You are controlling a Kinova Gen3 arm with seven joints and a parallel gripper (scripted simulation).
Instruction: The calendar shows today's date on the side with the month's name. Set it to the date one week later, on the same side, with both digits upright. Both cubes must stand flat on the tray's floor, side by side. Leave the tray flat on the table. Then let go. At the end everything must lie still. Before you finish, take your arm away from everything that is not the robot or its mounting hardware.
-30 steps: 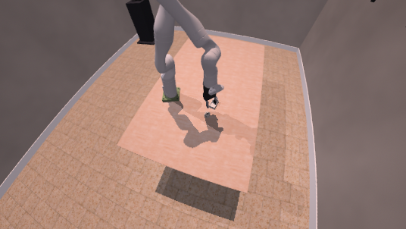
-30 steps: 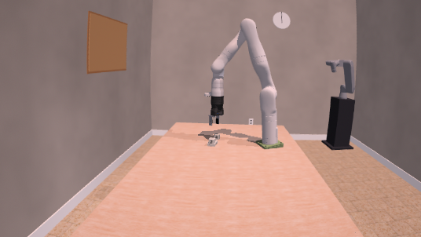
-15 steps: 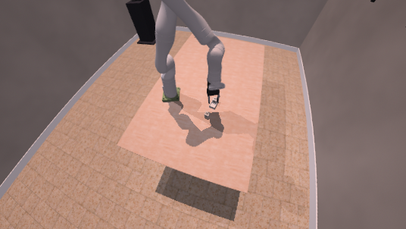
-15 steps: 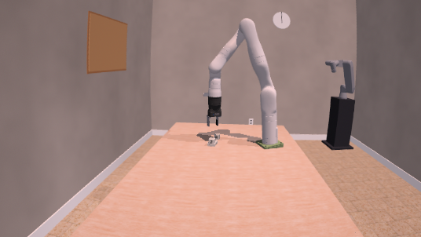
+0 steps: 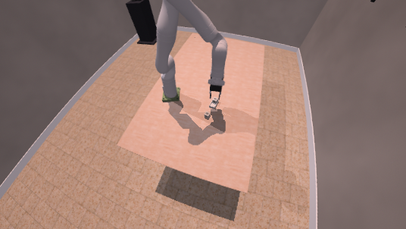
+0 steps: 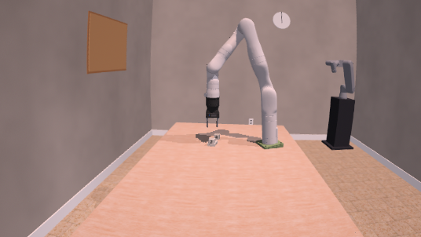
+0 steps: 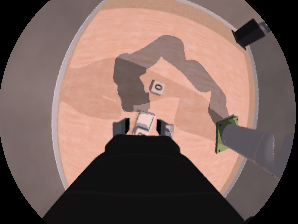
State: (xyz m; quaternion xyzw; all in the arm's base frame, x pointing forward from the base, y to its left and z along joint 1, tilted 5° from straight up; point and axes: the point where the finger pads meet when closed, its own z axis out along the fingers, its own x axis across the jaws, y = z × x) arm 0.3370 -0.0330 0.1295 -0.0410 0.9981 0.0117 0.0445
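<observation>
Now: the tray 1 cm behind my hand, 2 cm to the left of it and 11 cm below it.
</observation>
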